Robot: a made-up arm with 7 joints. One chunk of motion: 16 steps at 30 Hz.
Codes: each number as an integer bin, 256 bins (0 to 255) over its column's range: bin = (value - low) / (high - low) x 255, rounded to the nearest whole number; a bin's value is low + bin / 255 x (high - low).
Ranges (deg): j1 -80.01..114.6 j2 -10..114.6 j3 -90.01..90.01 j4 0..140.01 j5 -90.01..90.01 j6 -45.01..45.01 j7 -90.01..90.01
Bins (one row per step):
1: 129 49 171 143 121 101 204
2: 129 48 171 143 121 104 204
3: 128 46 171 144 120 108 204
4: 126 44 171 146 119 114 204
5: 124 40 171 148 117 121 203
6: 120 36 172 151 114 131 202
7: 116 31 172 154 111 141 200
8: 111 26 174 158 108 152 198
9: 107 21 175 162 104 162 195
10: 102 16 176 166 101 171 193
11: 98 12 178 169 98 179 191
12: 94 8 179 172 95 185 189
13: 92 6 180 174 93 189 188
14: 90 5 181 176 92 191 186
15: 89 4 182 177 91 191 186
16: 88 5 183 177 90 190 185
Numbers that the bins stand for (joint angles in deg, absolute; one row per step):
1: 18.44 13.94 30.71 78.52 -4.59 -9.36 54.01
2: 18.44 13.45 30.71 78.52 -4.59 -8.30 54.01
3: 17.68 12.48 30.71 79.06 -5.29 -6.88 54.01
4: 16.15 11.50 30.71 80.16 -6.00 -4.77 54.01
5: 14.62 9.55 30.71 81.26 -7.41 -2.29 53.30
6: 11.57 7.59 31.42 82.91 -9.53 1.24 52.59
7: 8.52 5.15 31.42 84.56 -11.65 4.77 51.18
8: 4.70 2.70 32.83 86.75 -13.77 8.65 49.77
9: 1.65 0.26 33.53 88.95 -16.59 12.18 47.65
10: -2.17 -2.18 34.24 91.14 -18.71 15.36 46.24
11: -5.22 -4.14 35.65 92.79 -20.83 18.18 44.83
12: -8.27 -6.09 36.36 94.44 -22.94 20.30 43.42
13: -9.80 -7.07 37.06 95.54 -24.36 21.71 42.71
14: -11.32 -7.56 37.77 96.63 -25.06 22.42 41.30
15: -12.09 -8.05 38.47 97.18 -25.77 22.42 41.30
16: -12.85 -7.56 39.18 97.18 -26.47 22.06 40.59

